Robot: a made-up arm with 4 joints.
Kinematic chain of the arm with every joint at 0, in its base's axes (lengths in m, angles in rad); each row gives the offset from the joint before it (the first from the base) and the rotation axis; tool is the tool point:
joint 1: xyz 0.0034 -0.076 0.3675 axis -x
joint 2: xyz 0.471 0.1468 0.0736 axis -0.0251 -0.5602 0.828
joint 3: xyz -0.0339 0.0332 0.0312 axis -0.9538 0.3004 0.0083
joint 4: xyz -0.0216 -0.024 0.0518 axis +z
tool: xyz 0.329 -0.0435 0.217
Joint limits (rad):
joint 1: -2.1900..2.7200
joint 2: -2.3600..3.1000
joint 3: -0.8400..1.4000
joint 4: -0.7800..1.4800
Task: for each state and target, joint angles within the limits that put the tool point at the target. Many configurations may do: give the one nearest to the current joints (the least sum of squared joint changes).
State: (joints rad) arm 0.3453 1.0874 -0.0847 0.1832
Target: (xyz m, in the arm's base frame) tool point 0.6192 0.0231 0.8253
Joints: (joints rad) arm -0.0785 0.7831 -0.2972 -0.1275
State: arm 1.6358 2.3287 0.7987 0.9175
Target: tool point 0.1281 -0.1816 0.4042
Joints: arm 1.7756 2.6120 0.3958 1.0037
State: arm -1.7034 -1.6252 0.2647 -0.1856
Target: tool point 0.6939 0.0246 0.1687
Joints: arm -2.1900 -1.6682 1.1188 -0.5633
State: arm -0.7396 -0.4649 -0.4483 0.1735
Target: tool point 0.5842 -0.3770 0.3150
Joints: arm -1.0314 -0.7369 -0.5455 -0.2449
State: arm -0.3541 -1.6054 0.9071 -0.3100
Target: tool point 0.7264 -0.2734 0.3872
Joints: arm -0.2118 -1.4501 0.8676 -0.3525
